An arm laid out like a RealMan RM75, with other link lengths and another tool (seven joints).
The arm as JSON. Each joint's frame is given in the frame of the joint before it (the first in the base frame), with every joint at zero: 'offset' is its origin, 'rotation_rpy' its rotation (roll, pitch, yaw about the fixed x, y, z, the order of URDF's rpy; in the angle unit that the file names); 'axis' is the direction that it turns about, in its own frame. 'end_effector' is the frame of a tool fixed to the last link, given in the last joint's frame.
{
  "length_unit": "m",
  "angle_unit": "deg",
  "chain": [
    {
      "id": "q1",
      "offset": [
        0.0,
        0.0,
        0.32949
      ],
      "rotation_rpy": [
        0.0,
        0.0,
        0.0
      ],
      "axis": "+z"
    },
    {
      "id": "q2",
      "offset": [
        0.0,
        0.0,
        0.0
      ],
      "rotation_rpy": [
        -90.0,
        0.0,
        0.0
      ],
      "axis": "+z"
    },
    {
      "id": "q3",
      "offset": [
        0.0,
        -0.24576,
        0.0
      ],
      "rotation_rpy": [
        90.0,
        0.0,
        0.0
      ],
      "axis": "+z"
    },
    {
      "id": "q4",
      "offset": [
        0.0,
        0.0,
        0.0
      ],
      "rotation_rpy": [
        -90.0,
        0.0,
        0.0
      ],
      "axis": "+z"
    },
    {
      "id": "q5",
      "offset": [
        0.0,
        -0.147,
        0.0
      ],
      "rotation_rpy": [
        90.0,
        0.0,
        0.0
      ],
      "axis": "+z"
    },
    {
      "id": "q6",
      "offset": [
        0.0,
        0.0,
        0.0
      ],
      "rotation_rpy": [
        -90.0,
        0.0,
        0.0
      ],
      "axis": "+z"
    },
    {
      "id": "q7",
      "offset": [
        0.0,
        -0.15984,
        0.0
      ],
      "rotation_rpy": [
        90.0,
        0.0,
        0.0
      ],
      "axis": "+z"
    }
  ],
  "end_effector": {
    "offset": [
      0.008,
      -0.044,
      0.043
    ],
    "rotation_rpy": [
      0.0,
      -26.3,
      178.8
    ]
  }
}
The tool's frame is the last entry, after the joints.
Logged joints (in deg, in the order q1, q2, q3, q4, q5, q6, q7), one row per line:
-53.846 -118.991 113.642 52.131 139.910 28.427 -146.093
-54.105 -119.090 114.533 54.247 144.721 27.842 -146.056
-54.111 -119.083 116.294 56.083 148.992 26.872 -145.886
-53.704 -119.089 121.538 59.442 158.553 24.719 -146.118
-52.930 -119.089 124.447 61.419 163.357 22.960 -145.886
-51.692 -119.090 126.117 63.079 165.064 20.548 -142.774
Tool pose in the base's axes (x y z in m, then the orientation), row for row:
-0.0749 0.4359 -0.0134 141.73 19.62 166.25
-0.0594 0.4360 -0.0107 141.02 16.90 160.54
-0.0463 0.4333 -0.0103 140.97 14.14 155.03
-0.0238 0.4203 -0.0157 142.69 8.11 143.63
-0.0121 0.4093 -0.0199 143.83 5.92 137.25
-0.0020 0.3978 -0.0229 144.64 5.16 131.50
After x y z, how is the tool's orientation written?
As angles about the fixed x, y, z axes (roll, pitch, yaw), in degrees.
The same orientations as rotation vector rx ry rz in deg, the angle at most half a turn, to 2 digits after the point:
8.97 149.22 48.31
17.57 149.14 48.55
26.17 148.90 48.21
44.68 147.87 46.12
54.23 145.77 44.36
61.82 142.68 42.31

